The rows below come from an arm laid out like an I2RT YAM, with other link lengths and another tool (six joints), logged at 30 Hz.
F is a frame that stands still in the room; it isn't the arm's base.
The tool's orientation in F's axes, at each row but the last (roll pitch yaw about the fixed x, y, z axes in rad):
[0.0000 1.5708 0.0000]
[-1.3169 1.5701 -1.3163]
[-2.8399 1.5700 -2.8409]
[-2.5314 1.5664 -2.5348]
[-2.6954 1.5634 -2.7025]
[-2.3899 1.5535 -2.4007]
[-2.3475 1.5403 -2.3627]
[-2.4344 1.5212 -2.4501]
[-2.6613 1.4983 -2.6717]
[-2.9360 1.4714 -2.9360]
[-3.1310 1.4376 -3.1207]
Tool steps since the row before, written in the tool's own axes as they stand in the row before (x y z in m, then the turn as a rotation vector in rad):
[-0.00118 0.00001 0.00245 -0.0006 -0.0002 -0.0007]
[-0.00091 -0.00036 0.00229 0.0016 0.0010 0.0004]
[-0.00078 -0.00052 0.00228 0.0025 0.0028 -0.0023]
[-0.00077 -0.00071 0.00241 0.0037 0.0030 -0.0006]
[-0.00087 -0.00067 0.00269 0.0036 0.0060 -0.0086]
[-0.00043 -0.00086 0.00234 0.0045 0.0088 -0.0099]
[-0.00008 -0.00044 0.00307 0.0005 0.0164 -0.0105]
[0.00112 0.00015 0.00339 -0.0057 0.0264 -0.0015]
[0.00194 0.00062 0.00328 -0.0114 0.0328 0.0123]
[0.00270 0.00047 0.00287 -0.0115 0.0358 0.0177]
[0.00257 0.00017 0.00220 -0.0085 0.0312 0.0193]
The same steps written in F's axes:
[0.00245 0.00001 0.00118 -0.0007 -0.0002 0.0006]
[0.00229 -0.00036 0.00091 0.0004 0.0010 -0.0016]
[0.00228 -0.00052 0.00078 -0.0023 0.0028 -0.0025]
[0.00241 -0.00072 0.00076 -0.0006 0.0030 -0.0037]
[0.00269 -0.00069 0.00085 -0.0086 0.0060 -0.0036]
[0.00234 -0.00088 0.00041 -0.0099 0.0089 -0.0045]
[0.00306 -0.00049 0.00002 -0.0103 0.0165 -0.0006]
[0.00335 0.00006 -0.00125 -0.0009 0.0266 0.0049]
[0.00315 0.00052 -0.00217 0.0133 0.0330 0.0095]
[0.00259 0.00041 -0.00297 0.0187 0.0360 0.0090]
[0.00184 0.00019 -0.00284 0.0199 0.0314 0.0058]

